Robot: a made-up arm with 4 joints.
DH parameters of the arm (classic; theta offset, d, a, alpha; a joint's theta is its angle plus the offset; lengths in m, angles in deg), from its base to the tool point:
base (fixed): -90 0.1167 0 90
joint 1: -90 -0.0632 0.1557 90
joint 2: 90 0.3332 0.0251 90
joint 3: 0 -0.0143 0.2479 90
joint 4: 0 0.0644 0.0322 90
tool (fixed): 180 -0.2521 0 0
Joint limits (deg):
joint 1: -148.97..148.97
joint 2: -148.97..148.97
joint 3: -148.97..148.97
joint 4: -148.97..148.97
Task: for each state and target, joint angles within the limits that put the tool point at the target. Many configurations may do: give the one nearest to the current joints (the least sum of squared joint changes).
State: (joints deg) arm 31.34 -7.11 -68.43 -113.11
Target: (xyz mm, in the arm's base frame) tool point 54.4 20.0 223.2
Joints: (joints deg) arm 38.26 23.78 -68.14 -139.45
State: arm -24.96 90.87 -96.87 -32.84
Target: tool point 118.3 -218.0 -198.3
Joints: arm 18.94 63.20 -111.35 -68.80
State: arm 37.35 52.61 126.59 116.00
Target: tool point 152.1 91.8 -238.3
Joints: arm 68.15 75.71 105.55 120.13
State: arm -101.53 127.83 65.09 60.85
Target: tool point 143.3 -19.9 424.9
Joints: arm -115.11 112.76 47.16 107.01
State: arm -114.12 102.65 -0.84 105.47
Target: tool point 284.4 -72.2 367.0
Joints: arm -123.27 94.86 -13.98 148.97
